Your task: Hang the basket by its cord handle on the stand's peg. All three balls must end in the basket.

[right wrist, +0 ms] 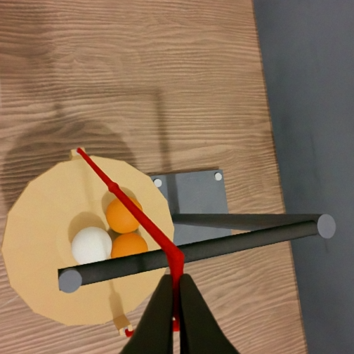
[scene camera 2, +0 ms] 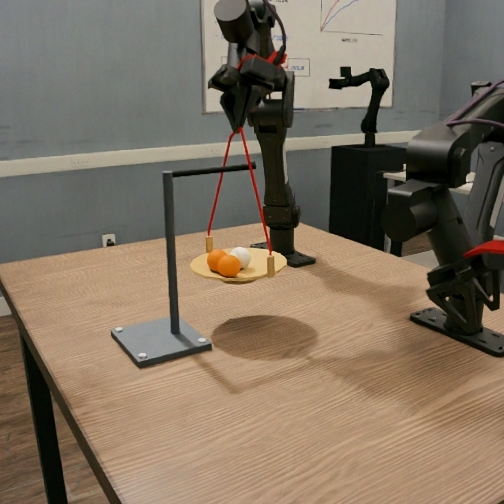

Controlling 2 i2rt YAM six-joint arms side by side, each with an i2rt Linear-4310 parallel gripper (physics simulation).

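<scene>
My right gripper (scene camera 2: 239, 129) (right wrist: 175, 288) is shut on the red cord handle (scene camera 2: 216, 200) (right wrist: 145, 220), above the peg (scene camera 2: 197, 171) (right wrist: 260, 239). The peg crosses between the cord's two sides in both views, below the pinched top. The shallow tan basket (scene camera 2: 267, 261) (right wrist: 40, 220) hangs roughly level above the table. A white ball (scene camera 2: 242, 256) (right wrist: 91, 245) and two orange balls (scene camera 2: 217, 260) (scene camera 2: 229, 266) (right wrist: 120, 219) (right wrist: 129, 245) lie in it. The grey stand (scene camera 2: 172, 260) (right wrist: 202, 195) is upright. My left gripper (scene camera 2: 477, 311) is open at the right, far from the basket.
The wooden table (scene camera 2: 300, 425) (right wrist: 210, 60) carries the stand's bolted base and both arm mounts. The basket's shadow lies right of the stand base in the scene view. The table's edge runs beyond the base in the right wrist view.
</scene>
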